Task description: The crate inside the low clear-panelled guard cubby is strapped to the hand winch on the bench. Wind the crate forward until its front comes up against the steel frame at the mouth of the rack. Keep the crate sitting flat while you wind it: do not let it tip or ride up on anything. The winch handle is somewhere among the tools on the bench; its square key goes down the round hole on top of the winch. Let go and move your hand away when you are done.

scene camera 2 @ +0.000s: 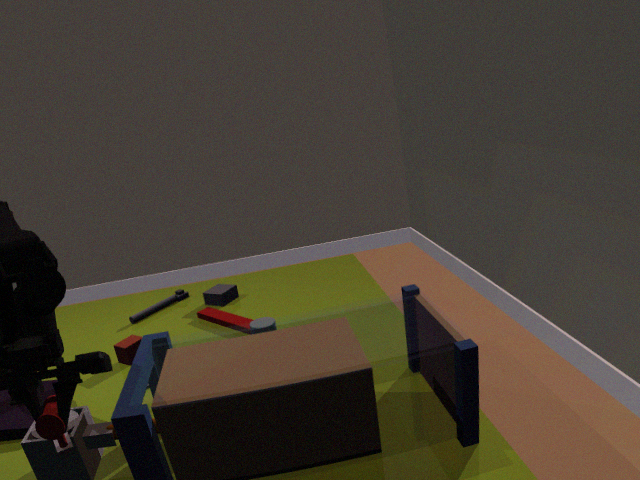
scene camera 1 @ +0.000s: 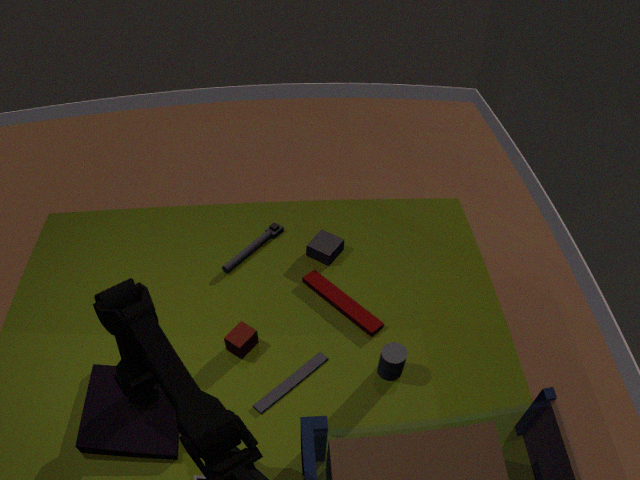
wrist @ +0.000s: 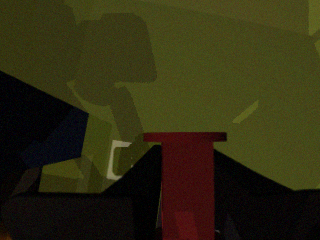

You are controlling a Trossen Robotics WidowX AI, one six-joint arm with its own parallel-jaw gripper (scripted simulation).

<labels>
my gripper: scene camera 2; wrist; not seen in scene camera 1 (out of frame)
same spot on my gripper: [scene camera 2: 31,396] = [wrist: 264,194]
</labels>
